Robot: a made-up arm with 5 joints.
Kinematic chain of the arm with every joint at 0, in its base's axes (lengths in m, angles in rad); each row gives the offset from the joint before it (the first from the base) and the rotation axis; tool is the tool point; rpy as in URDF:
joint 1: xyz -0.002 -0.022 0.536 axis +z
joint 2: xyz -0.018 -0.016 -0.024 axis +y
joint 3: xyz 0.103 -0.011 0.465 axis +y
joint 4: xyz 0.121 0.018 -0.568 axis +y
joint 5: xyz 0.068 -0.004 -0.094 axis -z
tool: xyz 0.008 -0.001 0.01 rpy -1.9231 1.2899 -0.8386
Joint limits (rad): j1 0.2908..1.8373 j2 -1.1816..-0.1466 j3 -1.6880..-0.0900 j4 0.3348..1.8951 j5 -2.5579..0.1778
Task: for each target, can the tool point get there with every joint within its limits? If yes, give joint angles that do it. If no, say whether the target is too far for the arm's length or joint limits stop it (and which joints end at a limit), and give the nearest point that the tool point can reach.
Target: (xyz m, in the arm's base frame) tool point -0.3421 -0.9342 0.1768
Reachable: no: joint limits stop it (at a limit: joint 1, joint 2, joint 3, joint 4, joint 5) | nearest point 0.1714 0.0138 0.3952 | short by 1.100 m
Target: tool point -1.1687 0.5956 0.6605
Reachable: no: too far | nearest point -0.1718 0.6191 0.7488 | short by 1.001 m
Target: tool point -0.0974 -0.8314 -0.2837
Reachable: no: joint limits stop it (at a limit: joint 1, joint 2, joint 3, joint 5) | nearest point 0.1908 0.0196 0.3745 | short by 1.114 m
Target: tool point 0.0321 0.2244 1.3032
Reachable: yes | joints 1.4780 -0.7575 -1.4060 1.6418 -0.3627
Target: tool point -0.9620 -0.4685 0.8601
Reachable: no: joint limits stop it (at a limit: joint 2, joint 3, joint 4) | nearest point -0.3537 -0.1856 1.4757 | short by 0.911 m
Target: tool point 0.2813 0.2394 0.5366
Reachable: yes | joints 0.7621 -0.2553 -0.4504 1.7335 -2.3357
